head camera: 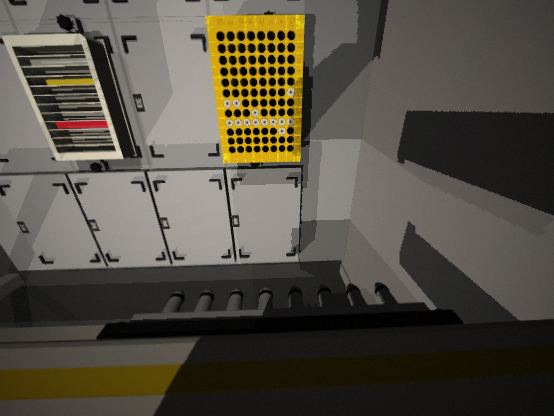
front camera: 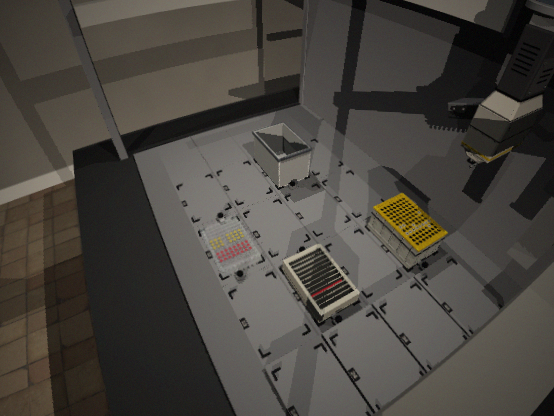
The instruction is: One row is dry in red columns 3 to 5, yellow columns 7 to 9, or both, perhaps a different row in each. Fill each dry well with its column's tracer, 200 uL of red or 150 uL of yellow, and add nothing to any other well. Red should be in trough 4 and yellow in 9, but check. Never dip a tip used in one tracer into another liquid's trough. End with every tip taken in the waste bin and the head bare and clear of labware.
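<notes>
The pipetting head (front camera: 500, 130) hangs high at the right, beyond the tip rack; its nozzles (head camera: 265, 295) look bare. What seems to be the parked plate gripper (front camera: 465, 108) shows small beside it, holding no labware; its opening cannot be told. The well plate (front camera: 206, 239) has three red lines without a visible gap and three yellow lines with one row gap across them. The trough block (front camera: 354, 301) (head camera: 120, 146) shows red liquid (front camera: 327, 288) (head camera: 82, 125), about fourth from one end, and yellow liquid (head camera: 70, 81), about ninth. The yellow tip rack (front camera: 435, 244) (head camera: 215, 90) has white tips: one full line and several scattered.
The open waste bin (front camera: 295, 172) stands at the back of the deck, behind the plate and trough block. Black locating corners and small dark knobs stand up around the deck places. The enclosure wall (head camera: 450, 175) rises beside the tip rack in the head view.
</notes>
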